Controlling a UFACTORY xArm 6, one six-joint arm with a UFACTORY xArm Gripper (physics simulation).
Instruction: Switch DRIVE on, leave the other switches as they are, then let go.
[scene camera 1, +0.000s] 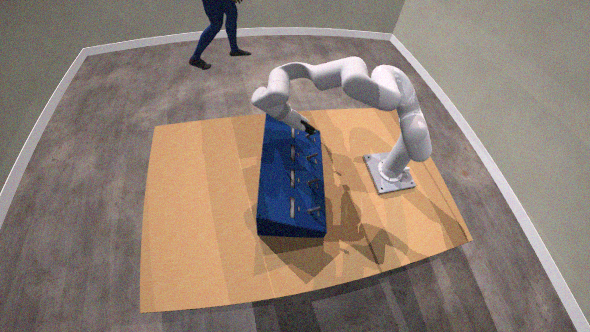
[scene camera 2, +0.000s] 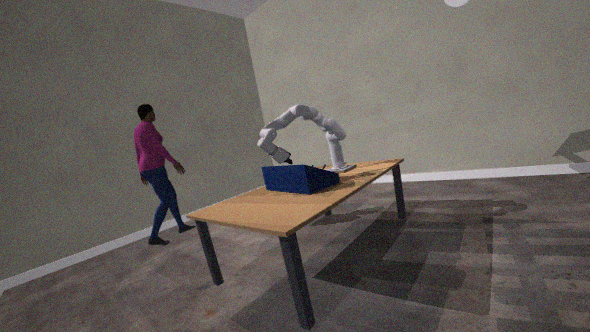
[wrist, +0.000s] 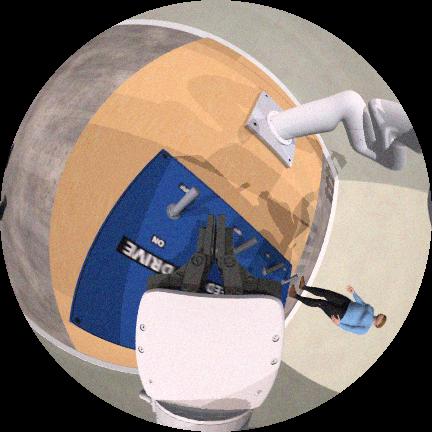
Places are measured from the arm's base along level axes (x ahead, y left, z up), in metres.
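Where they show: gripper, between the fingertips: (scene camera 1: 312, 131) (scene camera 2: 291, 162) (wrist: 216, 222); arm's base, origin of its link: (scene camera 1: 389, 171) (scene camera 2: 339, 168) (wrist: 279, 127).
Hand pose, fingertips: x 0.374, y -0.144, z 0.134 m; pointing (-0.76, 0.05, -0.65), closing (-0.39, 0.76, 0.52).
Note:
Each offset is from my fingertips to the top centre of the thing. "*": to the spot under its first point. Level surfaces: height alone.
A blue sloped switch box (scene camera 1: 280, 172) (scene camera 2: 292, 179) (wrist: 125, 300) stands on the table. The DRIVE label @(0.074 m ahead, 0.041 m right, 0.030 m down) (wrist: 147, 257) shows in the wrist view, with the ON label @(* 0.050 m ahead, 0.036 m right, 0.045 m down) (wrist: 158, 241) beside it. The grey DRIVE lever @(0.008 m back, 0.027 m right, 0.026 m down) (wrist: 184, 203) leans away from the ON label and partly covers the small label at its other side. My gripper (scene camera 1: 314, 132) (scene camera 2: 290, 161) (wrist: 216, 222) is shut and empty. Its fingertips are over the panel, right of the DRIVE lever in the wrist view, between it and the neighbouring lever @(0.012 m ahead, 0.091 m left, 0.026 m down) (wrist: 245, 245). Their exact height above the panel cannot be told.
Further levers (scene camera 1: 312, 158) (scene camera 1: 313, 183) (scene camera 1: 314, 211) stand in a row along the box. The neighbouring label is partly hidden by my fingers. The arm's base plate (scene camera 1: 382, 187) (wrist: 257, 120) is bolted to the wooden table @(0.155 m down) (scene camera 1: 190, 200) (scene camera 2: 240, 215). A person (scene camera 1: 215, 30) (scene camera 2: 150, 150) stands beyond the table.

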